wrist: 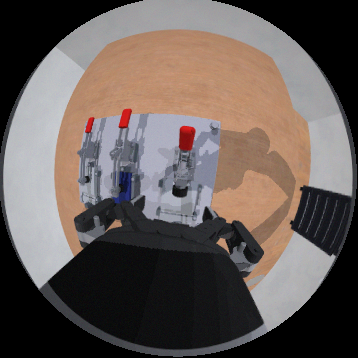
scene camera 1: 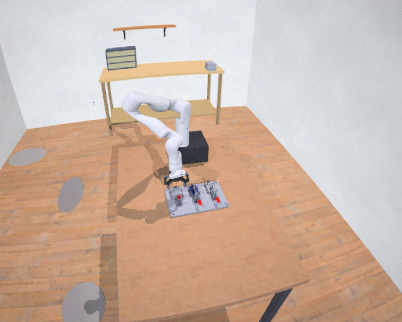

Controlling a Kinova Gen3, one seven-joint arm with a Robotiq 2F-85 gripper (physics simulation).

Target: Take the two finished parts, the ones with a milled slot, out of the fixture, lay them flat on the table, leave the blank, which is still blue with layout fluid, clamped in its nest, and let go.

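Note:
The fixture plate lies on the table with three clamp nests. The blank, dark blue, sits in the middle nest under its red-handled clamp. A pale grey part shows in the nest at the right of the wrist view; another grey part shows in the nest at its left. Their milled slots cannot be made out. My gripper is open and empty, over the rear of the nest nearest it. Its fingers hide part of the plate's near edge.
The other clamps' red handles also rise over the plate. A black box stands behind the arm. A workbench with a drawer cabinet and a small grey bin stands at the back wall. A black slatted object shows in the wrist view.

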